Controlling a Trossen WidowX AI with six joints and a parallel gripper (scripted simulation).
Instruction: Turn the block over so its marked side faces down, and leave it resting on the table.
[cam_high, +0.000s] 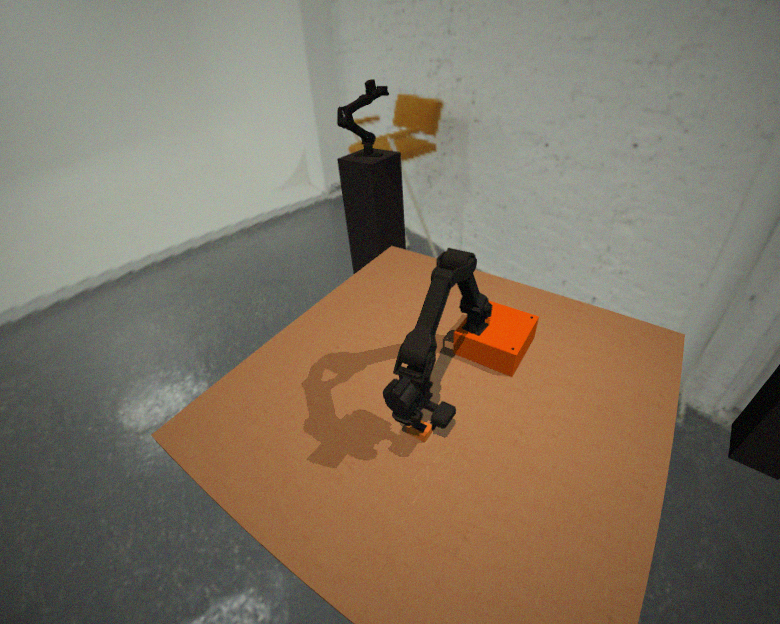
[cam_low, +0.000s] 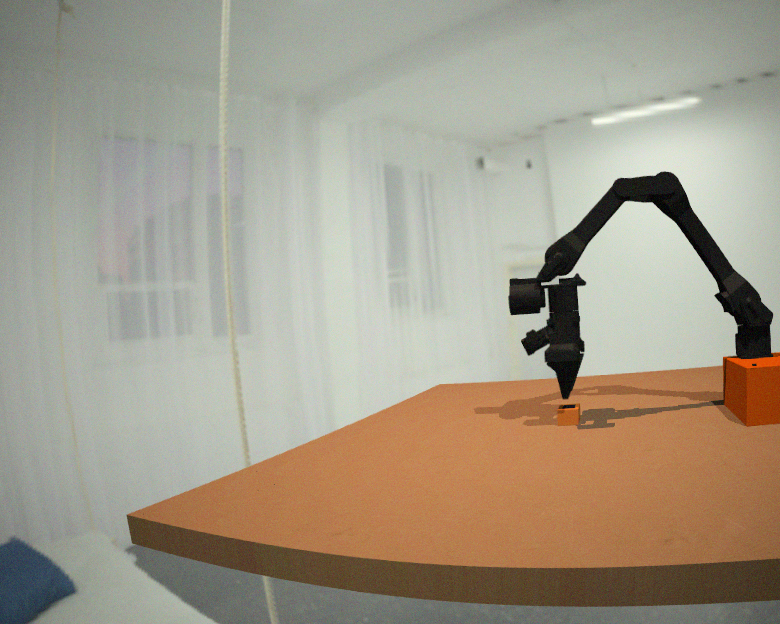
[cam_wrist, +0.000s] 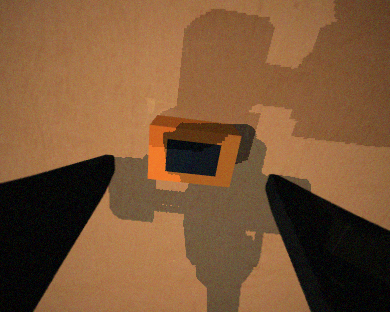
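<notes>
My gripper tip is now 3 cm above the orange block.
</notes>
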